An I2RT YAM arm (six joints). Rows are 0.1 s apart.
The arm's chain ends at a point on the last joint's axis. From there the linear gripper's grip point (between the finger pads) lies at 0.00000 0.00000 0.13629 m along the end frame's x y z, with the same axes.
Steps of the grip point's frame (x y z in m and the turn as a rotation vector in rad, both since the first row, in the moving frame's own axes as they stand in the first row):
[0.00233, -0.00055, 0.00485, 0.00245, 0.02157, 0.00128]
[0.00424, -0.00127, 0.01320, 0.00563, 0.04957, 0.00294]
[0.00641, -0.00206, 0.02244, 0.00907, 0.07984, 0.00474]
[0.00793, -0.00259, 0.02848, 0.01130, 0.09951, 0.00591]
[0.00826, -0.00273, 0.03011, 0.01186, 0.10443, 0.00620]
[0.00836, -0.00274, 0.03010, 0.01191, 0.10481, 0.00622]
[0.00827, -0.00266, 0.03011, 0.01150, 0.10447, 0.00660]
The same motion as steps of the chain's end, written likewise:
[-0.00061, -0.00022, 0.00488, 0.00245, 0.02157, 0.00128]
[-0.00251, -0.00051, 0.01337, 0.00563, 0.04957, 0.00294]
[-0.00446, -0.00085, 0.02288, 0.00907, 0.07984, 0.00474]
[-0.00561, -0.00109, 0.02916, 0.01130, 0.09951, 0.00591]
[-0.00595, -0.00116, 0.03086, 0.01186, 0.10443, 0.00620]
[-0.00590, -0.00116, 0.03086, 0.01191, 0.10481, 0.00622]
[-0.00595, -0.00114, 0.03086, 0.01150, 0.10447, 0.00660]

